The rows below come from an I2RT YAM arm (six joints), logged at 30 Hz.
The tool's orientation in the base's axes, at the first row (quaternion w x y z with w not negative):
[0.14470, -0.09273, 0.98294, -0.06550]
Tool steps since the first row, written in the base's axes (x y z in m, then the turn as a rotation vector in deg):
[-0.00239, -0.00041, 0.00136, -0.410, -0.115, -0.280]
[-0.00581, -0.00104, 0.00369, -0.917, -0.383, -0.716]
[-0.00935, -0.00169, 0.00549, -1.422, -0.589, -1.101]
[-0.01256, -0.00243, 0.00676, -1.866, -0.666, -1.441]
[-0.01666, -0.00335, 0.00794, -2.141, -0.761, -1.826]
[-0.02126, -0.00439, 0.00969, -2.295, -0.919, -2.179]
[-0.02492, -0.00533, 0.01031, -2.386, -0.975, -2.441]
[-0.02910, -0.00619, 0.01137, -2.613, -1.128, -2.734]
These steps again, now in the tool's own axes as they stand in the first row. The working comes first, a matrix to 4 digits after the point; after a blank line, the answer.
The tool's axes in the first row as the columns of a matrix, in the base's axes (used below as rounded here):
[-0.9409, -0.1633, 0.2966]
[-0.2013, 0.9742, -0.1019]
[-0.2723, -0.1556, -0.9495]

[0.00196, -0.00022, -0.00196, 0.485, -0.002, 0.156]
[0.00467, -0.00064, -0.00512, 1.135, -0.112, 0.447]
[0.00764, -0.00097, -0.00781, 1.756, -0.170, 0.684]
[0.01047, -0.00137, -0.00990, 2.282, -0.120, 0.883]
[0.01419, -0.00178, -0.01214, 2.665, -0.108, 1.176]
[0.01825, -0.00231, -0.01506, 2.938, -0.181, 1.482]
[0.02171, -0.00273, -0.01664, 3.106, -0.180, 1.709]
[0.02553, -0.00305, -0.01880, 3.430, -0.247, 1.936]

